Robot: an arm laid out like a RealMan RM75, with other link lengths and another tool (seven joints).
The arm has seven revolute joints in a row. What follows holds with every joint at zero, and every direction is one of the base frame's.
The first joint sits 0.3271 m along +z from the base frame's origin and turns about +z.
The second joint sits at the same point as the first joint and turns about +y.
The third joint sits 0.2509 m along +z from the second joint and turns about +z.
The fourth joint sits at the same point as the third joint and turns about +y.
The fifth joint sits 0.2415 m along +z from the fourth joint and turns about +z.
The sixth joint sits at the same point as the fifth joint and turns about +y.
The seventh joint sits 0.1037 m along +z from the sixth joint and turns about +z.
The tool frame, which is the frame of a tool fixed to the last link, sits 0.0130 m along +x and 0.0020 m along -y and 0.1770 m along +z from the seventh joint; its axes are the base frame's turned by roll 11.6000, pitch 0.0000 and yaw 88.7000 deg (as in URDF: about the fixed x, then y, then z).
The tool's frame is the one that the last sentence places.
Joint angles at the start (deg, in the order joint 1, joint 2, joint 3, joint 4, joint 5, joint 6, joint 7):
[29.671 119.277 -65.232 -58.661 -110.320 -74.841 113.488]
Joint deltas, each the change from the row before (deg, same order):
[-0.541 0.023 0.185 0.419 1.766 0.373 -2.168]
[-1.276 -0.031 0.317 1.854 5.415 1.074 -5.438]
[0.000 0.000 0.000 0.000 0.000 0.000 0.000]
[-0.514 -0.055 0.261 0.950 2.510 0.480 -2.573]
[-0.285 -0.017 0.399 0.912 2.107 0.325 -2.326]
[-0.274 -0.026 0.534 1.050 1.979 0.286 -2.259]
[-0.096 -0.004 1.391 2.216 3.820 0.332 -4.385]
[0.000 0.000 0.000 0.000 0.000 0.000 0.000]
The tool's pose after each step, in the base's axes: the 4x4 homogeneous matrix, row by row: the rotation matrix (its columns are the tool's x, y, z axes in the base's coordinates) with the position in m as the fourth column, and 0 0 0 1 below. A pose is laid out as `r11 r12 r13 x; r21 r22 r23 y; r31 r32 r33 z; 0 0 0 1`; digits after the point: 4 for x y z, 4 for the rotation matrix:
-0.5600 -0.8237 -0.0892 0.1746; -0.8096 0.5213 0.2697 0.4427; -0.1756 0.2232 -0.9588 -0.0385; 0 0 0 1
-0.5461 -0.8234 -0.1545 0.1708; -0.8176 0.4836 0.3123 0.4464; -0.1824 0.2969 -0.9373 -0.0329; 0 0 0 1
-0.5461 -0.8234 -0.1545 0.1708; -0.8176 0.4836 0.3123 0.4464; -0.1824 0.2969 -0.9373 -0.0329; 0 0 0 1
-0.5413 -0.8207 -0.1827 0.1699; -0.8190 0.4655 0.3354 0.4489; -0.1902 0.3312 -0.9242 -0.0292; 0 0 0 1
-0.5364 -0.8182 -0.2070 0.1687; -0.8202 0.4477 0.3562 0.4517; -0.1988 0.3609 -0.9112 -0.0254; 0 0 0 1
-0.5354 -0.8131 -0.2285 0.1689; -0.8185 0.4327 0.3778 0.4545; -0.2084 0.3893 -0.8972 -0.0214; 0 0 0 1
-0.5333 -0.8010 -0.2721 0.1676; -0.8145 0.3992 0.4210 0.4614; -0.2285 0.4462 -0.8653 -0.0123; 0 0 0 1
-0.5333 -0.8010 -0.2721 0.1676; -0.8145 0.3992 0.4210 0.4614; -0.2285 0.4462 -0.8653 -0.0123; 0 0 0 1

